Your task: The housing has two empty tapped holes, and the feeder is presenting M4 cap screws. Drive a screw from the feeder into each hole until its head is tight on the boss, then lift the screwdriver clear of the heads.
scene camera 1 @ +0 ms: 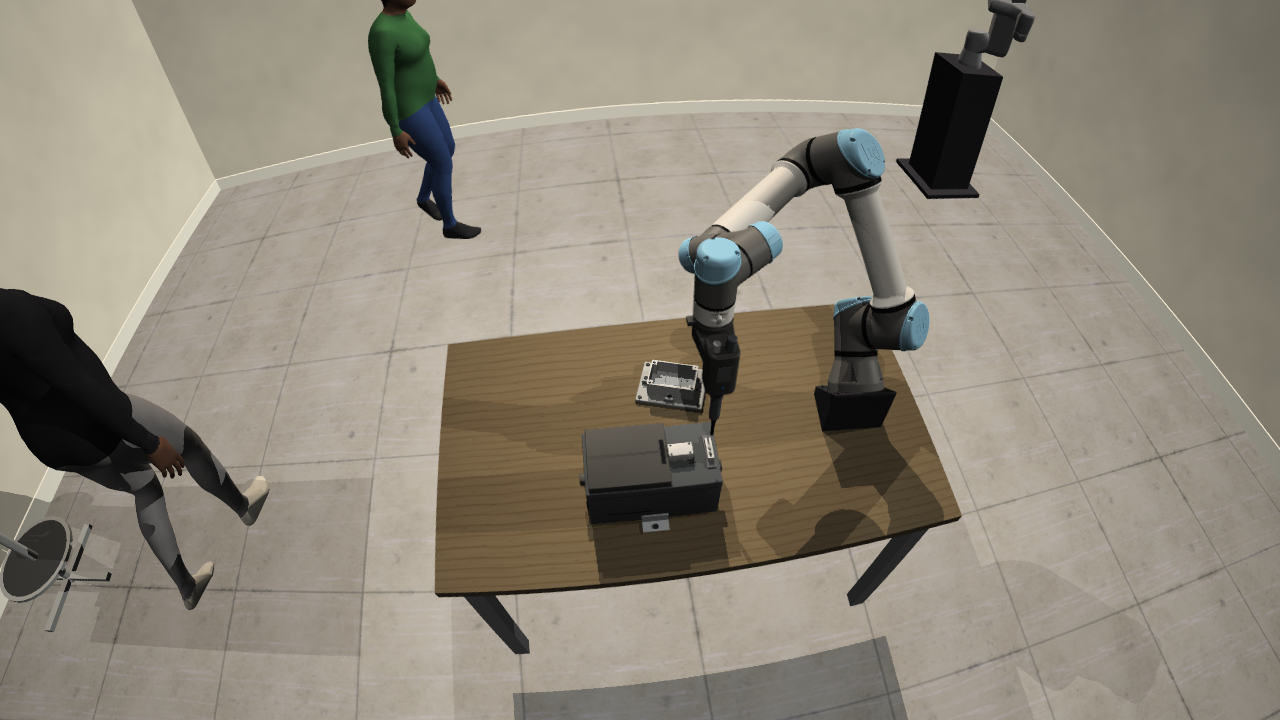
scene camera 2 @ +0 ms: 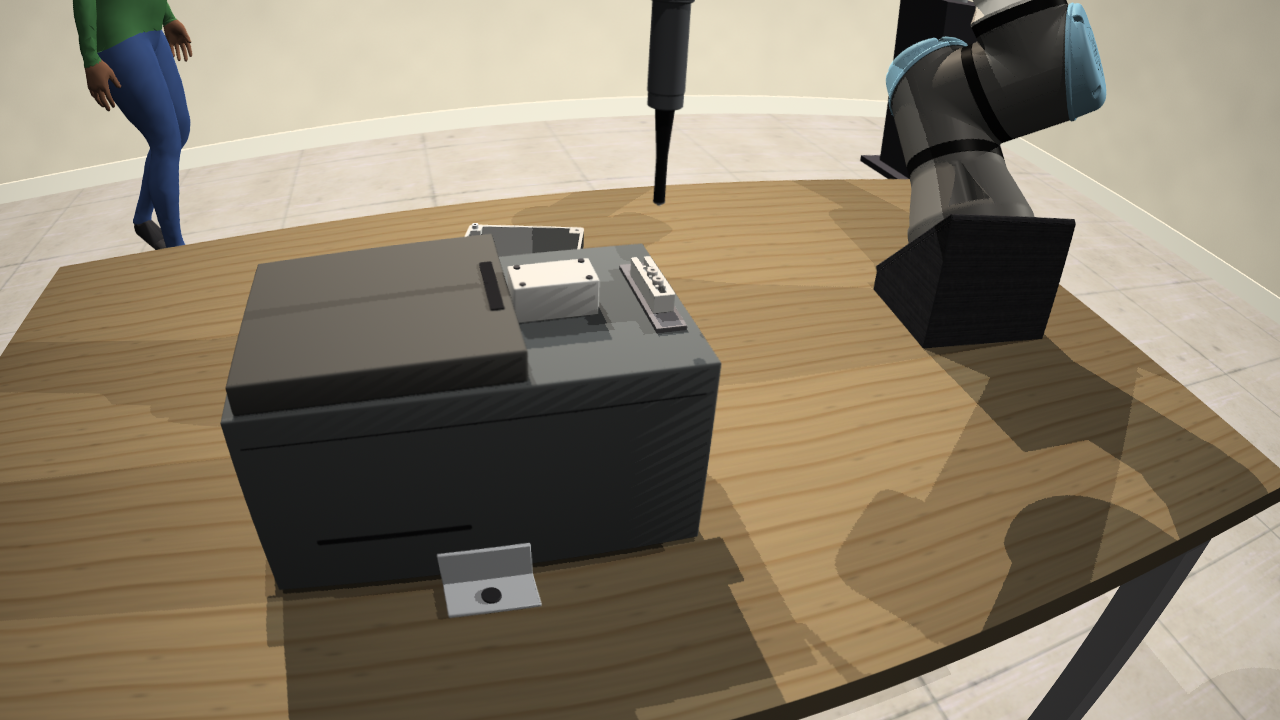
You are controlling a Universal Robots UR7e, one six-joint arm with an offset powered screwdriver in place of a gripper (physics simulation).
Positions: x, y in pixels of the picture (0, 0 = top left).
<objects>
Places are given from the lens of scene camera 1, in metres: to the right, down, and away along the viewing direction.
dark feeder (scene camera 1: 692, 474): 0.11, 0.24, 1.30
</objects>
